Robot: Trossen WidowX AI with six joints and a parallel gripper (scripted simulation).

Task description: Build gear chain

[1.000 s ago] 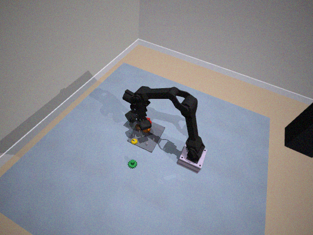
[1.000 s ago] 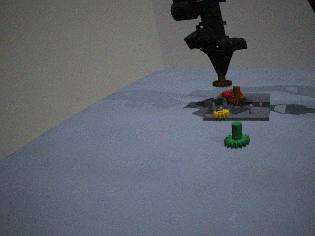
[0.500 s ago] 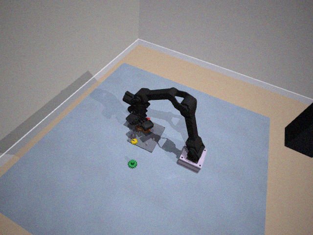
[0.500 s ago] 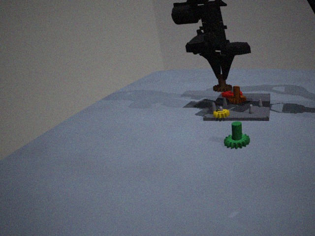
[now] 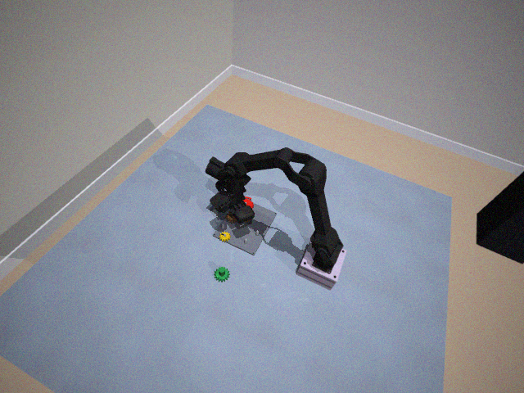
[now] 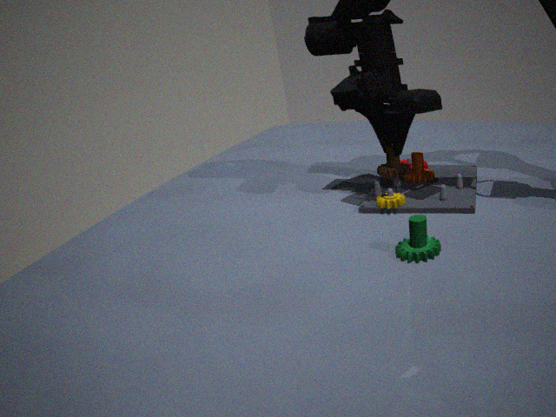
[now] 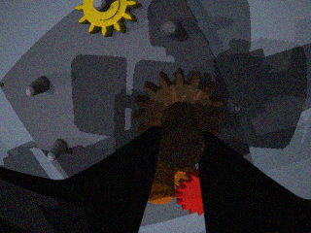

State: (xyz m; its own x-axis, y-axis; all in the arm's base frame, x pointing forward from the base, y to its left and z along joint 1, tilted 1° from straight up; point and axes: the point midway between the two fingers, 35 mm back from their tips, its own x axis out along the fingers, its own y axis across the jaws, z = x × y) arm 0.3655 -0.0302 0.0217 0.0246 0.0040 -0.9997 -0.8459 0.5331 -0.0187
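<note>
The orange gear lies 30 mm behind my gripper tip, 40 mm to the right of it and 30 mm below it. Also, from my gripper tip: yellow gear 10 mm behind, 80 mm to the left, 40 mm below; then red gear 10 mm behind, 90 mm to the right, 40 mm below; then green gear 80 mm behind, 210 mm to the left, 40 mm below.
</note>
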